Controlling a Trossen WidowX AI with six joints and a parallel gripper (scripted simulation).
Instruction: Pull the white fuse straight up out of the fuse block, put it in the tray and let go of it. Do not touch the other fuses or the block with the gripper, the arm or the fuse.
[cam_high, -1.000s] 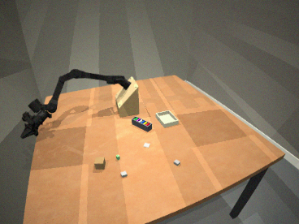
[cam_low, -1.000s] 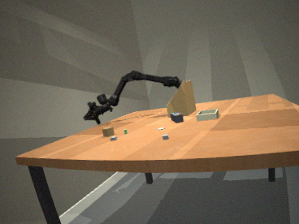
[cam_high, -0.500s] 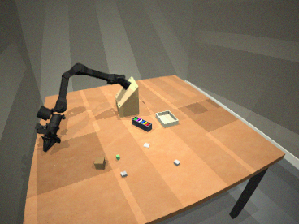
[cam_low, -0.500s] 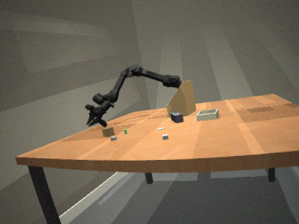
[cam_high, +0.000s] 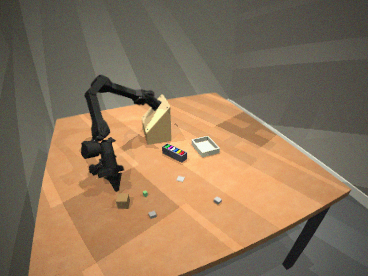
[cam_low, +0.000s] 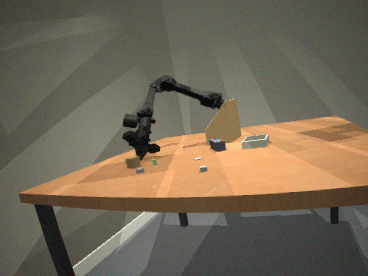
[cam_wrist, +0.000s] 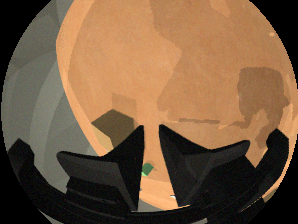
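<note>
Right now the white fuse is 150 mm behind my gripper tip, 320 mm to the left of it and 10 mm above it. Also, from my gripper tip: white tray (130 mm behind, 490 mm to the left, 10 mm below); small green cube (60 mm ahead, 100 mm to the left, 10 mm below); brown cube (70 mm ahead, 10 mm to the left).
</note>
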